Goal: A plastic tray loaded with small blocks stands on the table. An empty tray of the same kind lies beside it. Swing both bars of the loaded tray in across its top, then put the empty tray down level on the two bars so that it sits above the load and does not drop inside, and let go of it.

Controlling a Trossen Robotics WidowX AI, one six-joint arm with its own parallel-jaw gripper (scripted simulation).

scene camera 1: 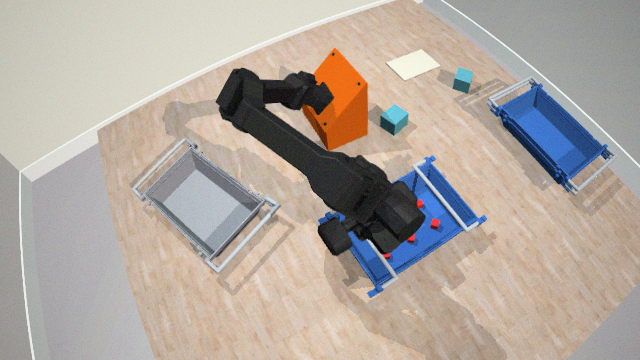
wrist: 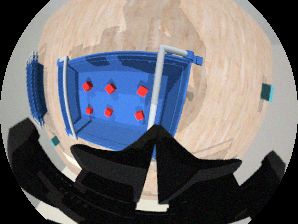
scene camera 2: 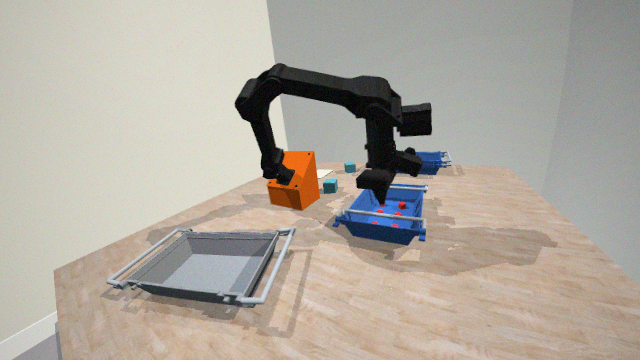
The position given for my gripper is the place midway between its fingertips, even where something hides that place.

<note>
My gripper (scene camera 2: 382, 203) is shut, holding nothing. Further things: a grey tray (scene camera 2: 221, 267) and a cream sheet (scene camera 1: 411, 65).
The grey tray shows as well in scene camera 1 (scene camera 1: 208, 206). My gripper also shows in scene camera 1 (scene camera 1: 368, 236) and in the wrist view (wrist: 156, 128).
</note>
